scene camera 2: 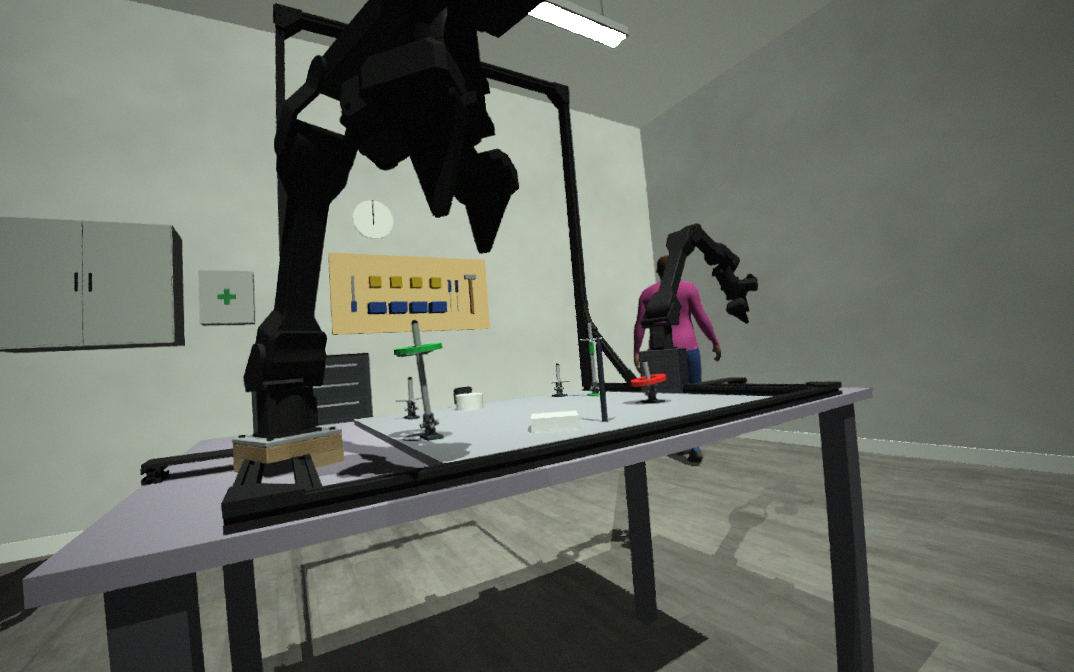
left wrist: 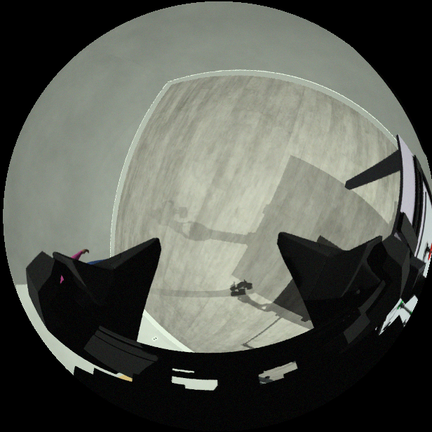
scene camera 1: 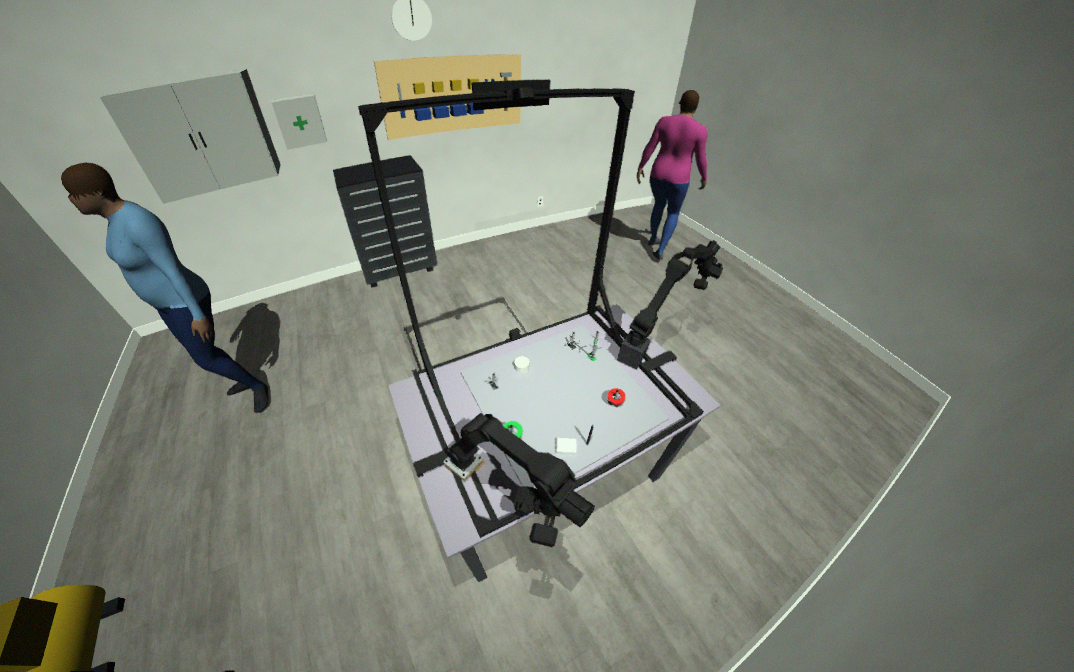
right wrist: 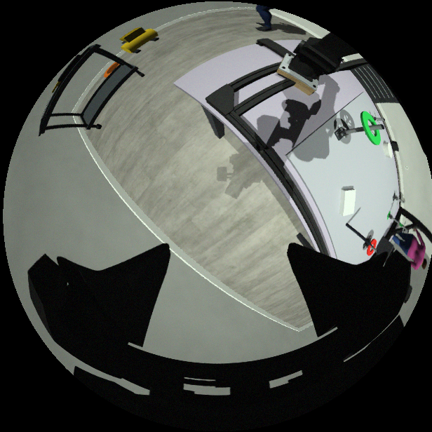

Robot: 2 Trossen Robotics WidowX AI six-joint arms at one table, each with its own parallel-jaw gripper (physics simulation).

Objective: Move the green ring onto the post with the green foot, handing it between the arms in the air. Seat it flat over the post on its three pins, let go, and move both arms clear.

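Places are measured from the left arm's base along level axes (x right, y ahead, z up), in centimetres.
Pixels of known places: left gripper, fingertip midpoint: (scene camera 2: 747, 317) (scene camera 1: 707, 282); right gripper, fingertip midpoint: (scene camera 2: 465, 236) (scene camera 1: 549, 519); left arm's base, origin of the base link: (scene camera 2: 662, 349) (scene camera 1: 636, 341); right arm's base, origin of the base link: (scene camera 2: 287, 433) (scene camera 1: 463, 459).
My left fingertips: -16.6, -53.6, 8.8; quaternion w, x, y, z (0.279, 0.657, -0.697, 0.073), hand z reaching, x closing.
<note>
Ahead of a thing's pixels: the offset from my left fingertips to its top centre, as dx, dy, dz. "spot": to the spot under its first point.
The green ring @(+34.0, +122.0, -4.8) (scene camera 1: 519, 428) (scene camera 2: 432, 347) (right wrist: 364, 124) sits high around a grey post @(spot: +33.7, +121.6, -12.2) (scene camera 2: 424, 392) at the picture-left side of the table. The post with the green foot @(spot: +31.0, +67.2, -7.6) (scene camera 1: 594, 343) (scene camera 2: 593, 368) stands bare at the table's far side, with thin prongs near its top. My left gripper (scene camera 1: 709, 277) (scene camera 2: 744, 299) (left wrist: 219, 242) is open and empty, out past the picture-right side of the table, far from both. My right gripper (scene camera 1: 536, 519) (scene camera 2: 462, 233) (right wrist: 231, 250) is open and empty, raised beyond the table's front edge, well away from the ring. The post's three pins cannot be told apart.
A red ring @(+12.3, +81.6, -13.7) (scene camera 1: 609, 401) (scene camera 2: 648, 380) sits on a short post. A thin black rod @(+12.7, +104.4, -5.2) (scene camera 1: 589, 435) (scene camera 2: 602, 388) stands near a white block @(+18.4, +110.1, -17.2) (scene camera 1: 565, 445) (scene camera 2: 554, 421). Two short posts @(spot: +57.7, +103.5, -15.6) (scene camera 1: 492, 381) @(spot: +42.7, +64.9, -15.2) (scene camera 1: 571, 341) and a white round piece @(+54.1, +87.7, -15.7) (scene camera 1: 521, 363) (scene camera 2: 468, 400) stand farther back.
</note>
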